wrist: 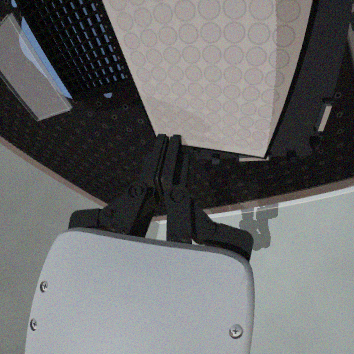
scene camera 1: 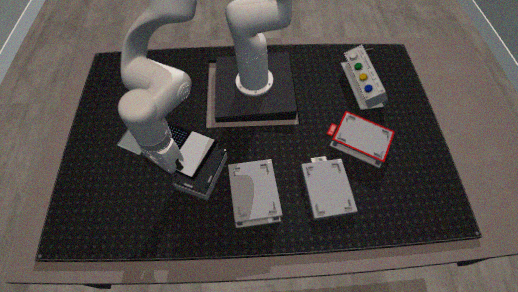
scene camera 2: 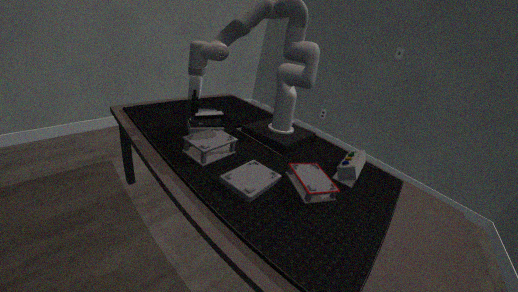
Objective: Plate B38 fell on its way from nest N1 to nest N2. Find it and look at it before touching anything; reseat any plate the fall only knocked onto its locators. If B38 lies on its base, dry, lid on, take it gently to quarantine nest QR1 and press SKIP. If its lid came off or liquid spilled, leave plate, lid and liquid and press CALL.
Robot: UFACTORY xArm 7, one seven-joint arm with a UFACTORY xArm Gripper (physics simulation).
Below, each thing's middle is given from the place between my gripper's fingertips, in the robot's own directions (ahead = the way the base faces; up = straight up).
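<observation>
Dark station (scene camera 1: 202, 186): 70 mm to the left of my hand, 10 mm behind it and 40 mm below it.
</observation>
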